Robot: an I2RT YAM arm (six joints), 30 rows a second.
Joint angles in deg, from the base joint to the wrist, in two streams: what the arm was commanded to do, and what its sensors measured. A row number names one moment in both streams.
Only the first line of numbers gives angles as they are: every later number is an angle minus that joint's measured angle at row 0.
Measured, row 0: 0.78, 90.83, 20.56, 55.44, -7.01, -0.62
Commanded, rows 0 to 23: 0.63, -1.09, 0.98, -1.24, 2.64, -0.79; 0.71, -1.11, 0.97, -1.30, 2.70, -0.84; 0.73, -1.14, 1.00, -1.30, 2.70, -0.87; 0.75, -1.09, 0.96, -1.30, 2.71, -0.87; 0.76, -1.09, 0.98, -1.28, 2.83, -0.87; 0.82, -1.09, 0.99, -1.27, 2.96, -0.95; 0.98, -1.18, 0.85, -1.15, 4.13, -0.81; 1.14, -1.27, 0.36, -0.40, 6.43, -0.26; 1.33, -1.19, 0.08, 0.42, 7.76, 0.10; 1.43, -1.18, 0.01, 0.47, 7.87, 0.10; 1.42, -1.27, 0.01, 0.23, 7.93, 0.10; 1.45, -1.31, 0.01, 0.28, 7.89, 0.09; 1.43, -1.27, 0.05, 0.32, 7.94, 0.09; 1.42, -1.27, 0.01, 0.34, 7.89, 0.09; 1.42, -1.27, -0.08, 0.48, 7.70, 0.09; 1.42, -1.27, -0.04, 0.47, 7.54, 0.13; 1.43, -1.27, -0.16, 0.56, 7.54, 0.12; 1.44, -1.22, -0.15, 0.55, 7.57, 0.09; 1.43, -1.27, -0.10, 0.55, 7.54, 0.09; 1.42, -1.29, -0.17, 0.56, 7.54, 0.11; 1.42, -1.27, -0.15, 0.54, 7.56, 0.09; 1.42, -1.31, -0.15, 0.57, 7.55, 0.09; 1.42, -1.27, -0.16, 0.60, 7.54, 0.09; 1.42, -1.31, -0.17, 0.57, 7.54, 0.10
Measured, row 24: 1.15, 0.00, 0.08, -0.94, 7.06, -0.51
